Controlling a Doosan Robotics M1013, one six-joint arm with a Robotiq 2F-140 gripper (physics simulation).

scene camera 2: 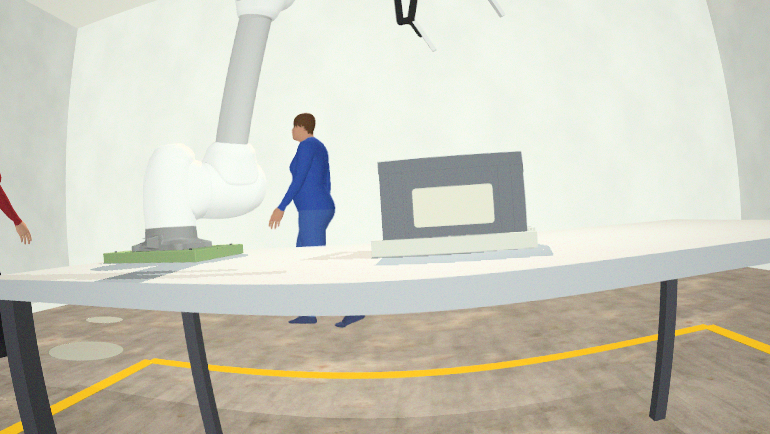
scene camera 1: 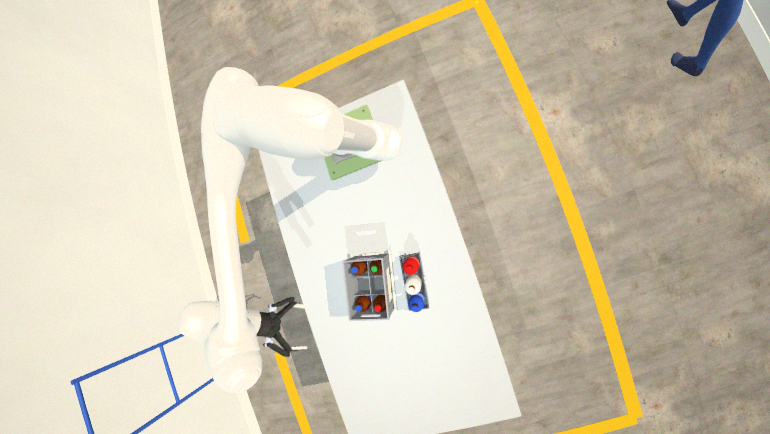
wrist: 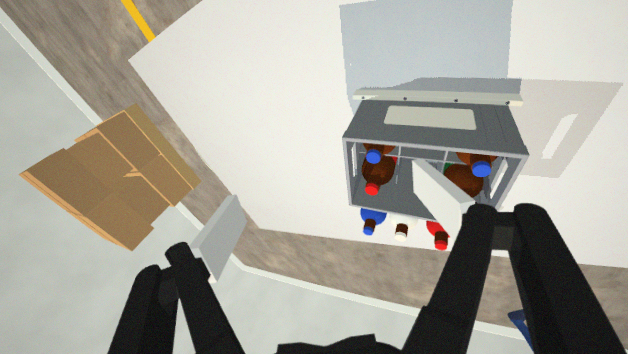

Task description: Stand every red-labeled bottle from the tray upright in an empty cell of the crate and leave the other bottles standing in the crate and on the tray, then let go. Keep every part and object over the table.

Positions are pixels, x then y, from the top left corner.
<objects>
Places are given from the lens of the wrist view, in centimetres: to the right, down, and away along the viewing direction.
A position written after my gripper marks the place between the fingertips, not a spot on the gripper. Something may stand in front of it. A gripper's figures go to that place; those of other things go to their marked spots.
my gripper (wrist: 324, 193): 1, 1, 18
brown red-capped bottle (wrist: 380, 173): 14, -1, 49
</objects>
